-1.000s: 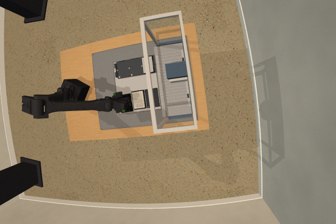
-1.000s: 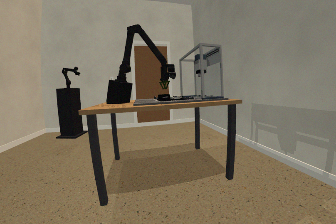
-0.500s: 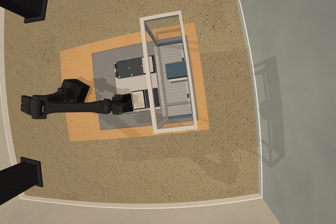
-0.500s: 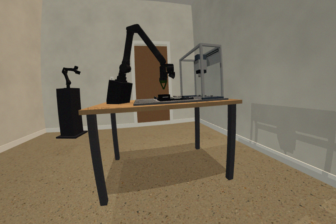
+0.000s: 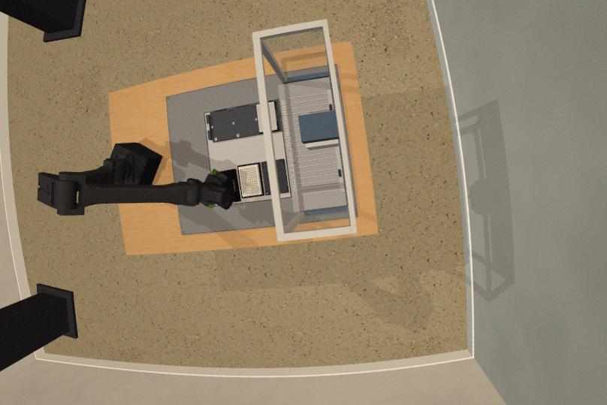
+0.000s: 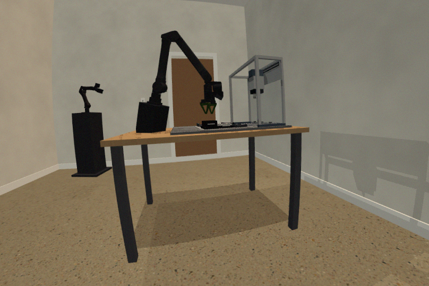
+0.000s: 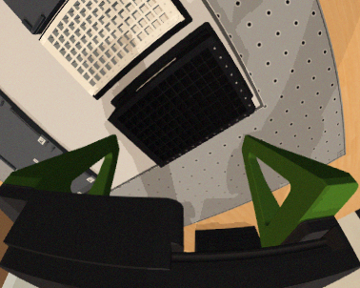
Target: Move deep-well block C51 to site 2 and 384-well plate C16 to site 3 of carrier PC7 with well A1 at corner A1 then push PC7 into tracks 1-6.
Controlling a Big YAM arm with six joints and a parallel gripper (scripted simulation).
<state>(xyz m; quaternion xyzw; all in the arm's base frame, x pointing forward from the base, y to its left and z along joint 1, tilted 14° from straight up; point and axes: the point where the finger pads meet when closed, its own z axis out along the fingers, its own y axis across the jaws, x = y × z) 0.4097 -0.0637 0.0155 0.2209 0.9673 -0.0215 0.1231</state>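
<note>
Now: the black nest 100 mm below my hand. From my hand the other things lie so: dark carrier PC7: 280 mm to the left, 90 mm below, 60 mm ahead; then nest S3: 210 mm ahead, 100 mm below, 50 mm to the left; then white 96-well plate C15: 100 mm ahead, 90 mm below, 30 mm to the left.
</note>
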